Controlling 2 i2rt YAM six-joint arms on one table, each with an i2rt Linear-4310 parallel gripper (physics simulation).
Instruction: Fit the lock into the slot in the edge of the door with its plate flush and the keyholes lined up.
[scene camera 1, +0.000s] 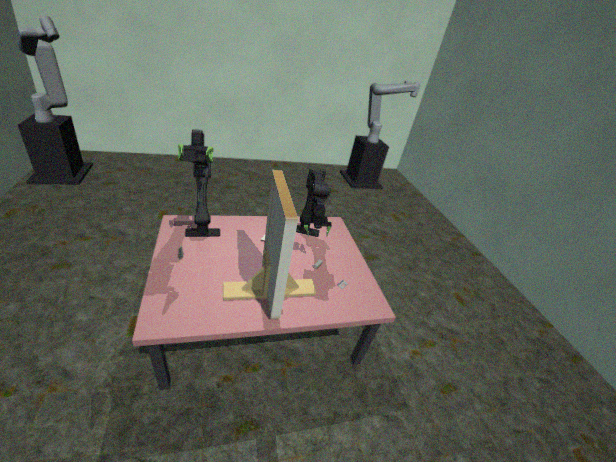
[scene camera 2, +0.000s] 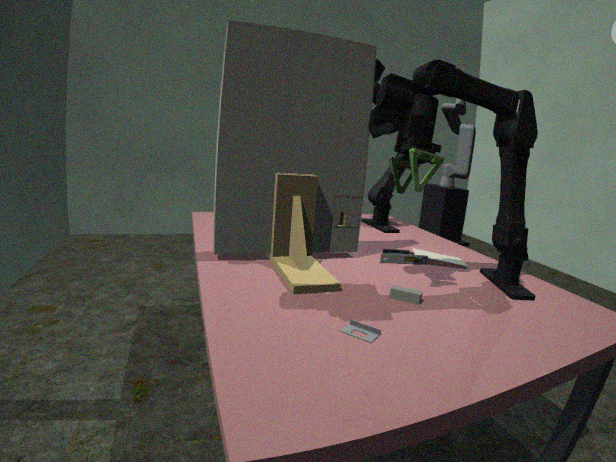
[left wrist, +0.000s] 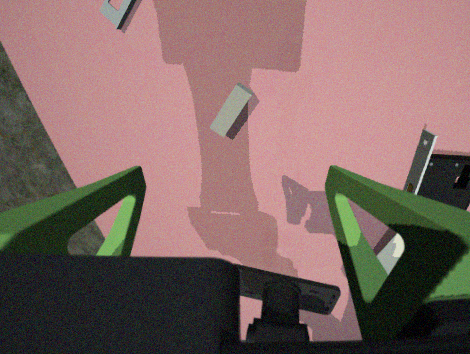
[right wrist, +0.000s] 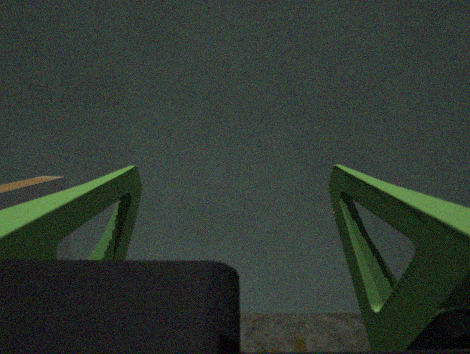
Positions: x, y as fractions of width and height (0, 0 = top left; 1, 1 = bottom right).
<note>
My left gripper (scene camera 2: 0.66, 0.42) is open, with nothing in its grasp. Also in view: a grey block (left wrist: 0.51, 0.27). My right gripper (right wrist: 0.50, 0.50) is open and holds nothing. I also see a lock (left wrist: 0.92, 0.50).
My left gripper shows as well in the left wrist view (left wrist: 0.50, 0.50). The right wrist view does not show the lock: it is out of frame.
</note>
